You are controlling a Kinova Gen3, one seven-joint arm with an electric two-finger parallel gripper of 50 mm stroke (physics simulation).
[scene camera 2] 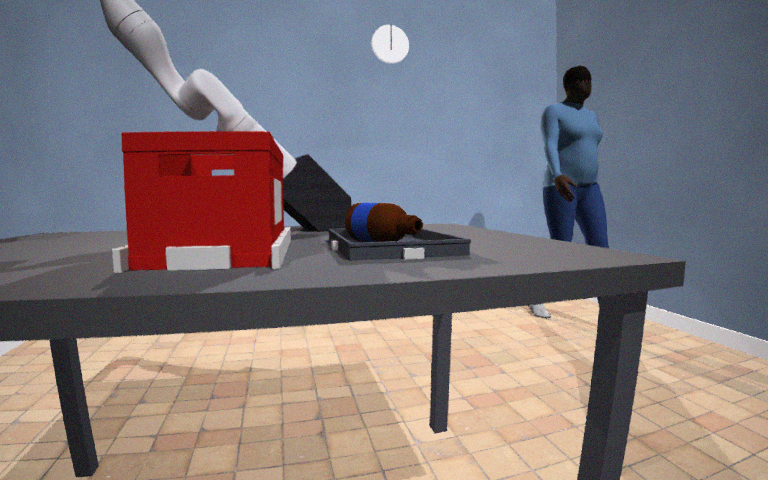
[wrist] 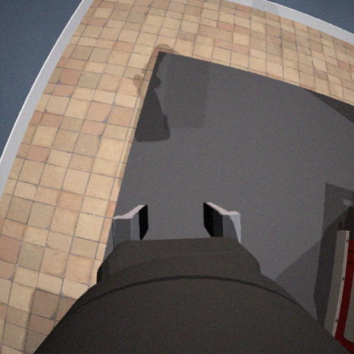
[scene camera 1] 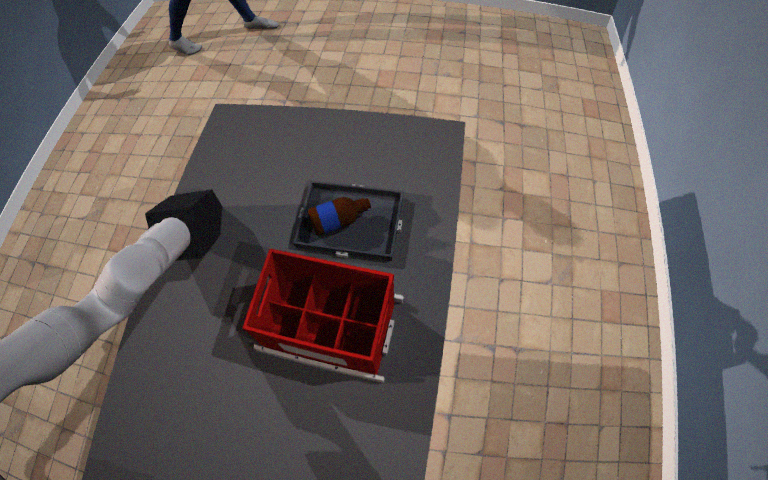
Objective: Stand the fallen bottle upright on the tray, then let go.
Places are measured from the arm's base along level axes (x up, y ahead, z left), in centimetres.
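Pixels of known places: arm's base at its link origin: point(scene camera 2: 284, 173) point(scene camera 1: 173, 235).
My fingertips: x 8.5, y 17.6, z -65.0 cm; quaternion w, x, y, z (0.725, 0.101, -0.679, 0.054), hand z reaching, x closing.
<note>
For each thing: its top centre in the pictures, then the offset to it from my fingertips.
- brown bottle at its top centre: point(scene camera 2: 385, 203) point(scene camera 1: 338, 205) dy +21.9, dx -16.1, dz +76.5 cm
- dark tray at its top centre: point(scene camera 2: 389, 233) point(scene camera 1: 349, 216) dy +24.0, dx -21.5, dz +76.4 cm
- red crate at its top centre: point(scene camera 2: 219, 145) point(scene camera 1: 317, 301) dy +19.7, dx -6.5, dz +48.0 cm
A brown bottle point(scene camera 1: 339, 215) point(scene camera 2: 385, 221) with a blue label lies on its side on the dark tray point(scene camera 1: 395, 226) point(scene camera 2: 373, 250). In scene camera 1 its neck points right and slightly up, and its base is near the tray's left side. The tray and the bottle do not show in the wrist view. My gripper point(wrist: 175, 215) is open and empty, its two fingers wide apart above the table. In scene camera 1 the black gripper body is left of the tray, apart from the bottle; its fingers are hidden in both scene views.
A red crate point(scene camera 1: 322, 318) point(scene camera 2: 198, 209) with several compartments stands beside the tray, with pale strips along its base. Its edge also shows at the right of the wrist view point(wrist: 345, 300). The grey table point(scene camera 1: 339, 141) point(scene camera 2: 509, 288) carries both. A person point(scene camera 2: 572, 141) stands behind the table.
</note>
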